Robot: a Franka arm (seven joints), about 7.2 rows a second.
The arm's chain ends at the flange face. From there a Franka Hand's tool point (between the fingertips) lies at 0.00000 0.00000 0.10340 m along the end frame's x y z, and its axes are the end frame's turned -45 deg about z.
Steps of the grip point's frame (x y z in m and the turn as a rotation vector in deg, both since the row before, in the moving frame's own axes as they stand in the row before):
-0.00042 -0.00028 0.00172 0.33 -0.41 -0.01
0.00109 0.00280 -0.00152 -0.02 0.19 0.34
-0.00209 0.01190 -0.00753 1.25 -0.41 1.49
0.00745 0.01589 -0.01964 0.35 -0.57 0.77
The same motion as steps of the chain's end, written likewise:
0.00045 0.00000 0.00172 -0.06 -0.52 -0.01
0.00248 0.00143 -0.00152 0.12 0.15 0.34
0.00904 0.01099 -0.00750 0.59 -1.17 1.49
0.01768 0.00570 -0.01963 -0.16 -0.65 0.77

